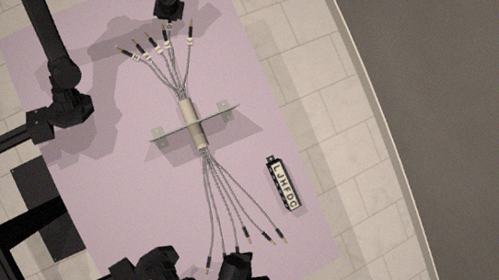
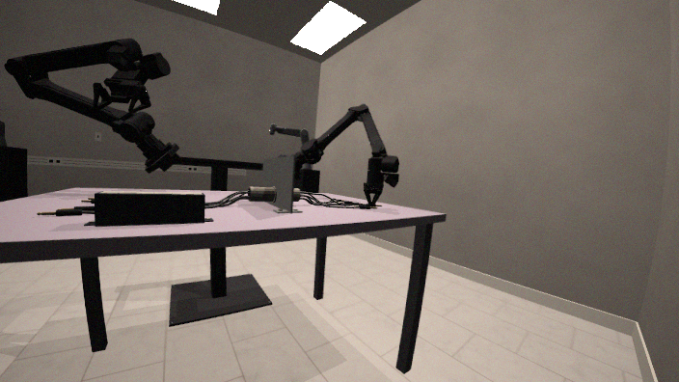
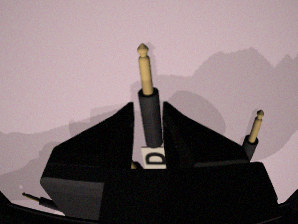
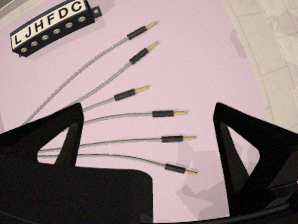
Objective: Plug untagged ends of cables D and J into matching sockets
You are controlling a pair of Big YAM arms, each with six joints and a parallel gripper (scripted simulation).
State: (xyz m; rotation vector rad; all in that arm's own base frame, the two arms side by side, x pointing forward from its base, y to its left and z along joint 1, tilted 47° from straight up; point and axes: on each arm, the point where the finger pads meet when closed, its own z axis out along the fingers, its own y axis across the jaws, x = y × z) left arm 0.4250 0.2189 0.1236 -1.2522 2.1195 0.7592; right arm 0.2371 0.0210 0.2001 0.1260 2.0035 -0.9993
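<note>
My left hand is 10 cm past the tagged plug and 5 cm to the left of it. Round my left hand: untagged cable plug (26 cm behind, 92 cm to the right).
</note>
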